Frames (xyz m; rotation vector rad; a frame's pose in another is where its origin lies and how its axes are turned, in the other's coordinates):
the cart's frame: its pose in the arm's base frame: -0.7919 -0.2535 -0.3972 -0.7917 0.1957 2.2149
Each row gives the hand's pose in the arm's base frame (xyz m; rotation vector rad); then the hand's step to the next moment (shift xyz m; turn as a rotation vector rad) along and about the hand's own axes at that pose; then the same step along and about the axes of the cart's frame.
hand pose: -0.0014 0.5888 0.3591 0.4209 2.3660 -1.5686
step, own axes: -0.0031 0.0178 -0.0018 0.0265 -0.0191 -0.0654
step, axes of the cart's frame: 0.0078 -0.0110 -0.0121 0.0344 -0.0166 0.0623
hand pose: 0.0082 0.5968 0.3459 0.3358 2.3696 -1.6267
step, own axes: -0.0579 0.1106 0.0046 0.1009 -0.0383 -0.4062
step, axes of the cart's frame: 0.0199 -0.0783 -0.0953 0.2143 -0.1768 0.3154
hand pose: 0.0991 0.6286 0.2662 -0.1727 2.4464 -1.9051
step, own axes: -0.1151 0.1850 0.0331 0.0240 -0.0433 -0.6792
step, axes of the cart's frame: 0.0755 -0.0726 -0.1939 0.3128 -0.4085 0.4462
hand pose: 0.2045 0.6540 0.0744 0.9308 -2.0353 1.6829
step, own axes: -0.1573 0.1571 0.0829 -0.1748 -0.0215 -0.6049
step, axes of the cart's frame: 0.1145 0.0262 -0.2062 0.3252 -0.4804 0.2457
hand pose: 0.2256 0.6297 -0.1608 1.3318 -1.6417 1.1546
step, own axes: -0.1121 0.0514 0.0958 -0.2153 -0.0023 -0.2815
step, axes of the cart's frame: 0.0706 0.0677 -0.1217 0.2429 -0.2572 0.0222
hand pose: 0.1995 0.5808 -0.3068 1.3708 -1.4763 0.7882
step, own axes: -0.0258 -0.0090 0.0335 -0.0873 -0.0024 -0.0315
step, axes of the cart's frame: 0.0081 0.0194 -0.0378 0.0776 -0.0373 -0.0347
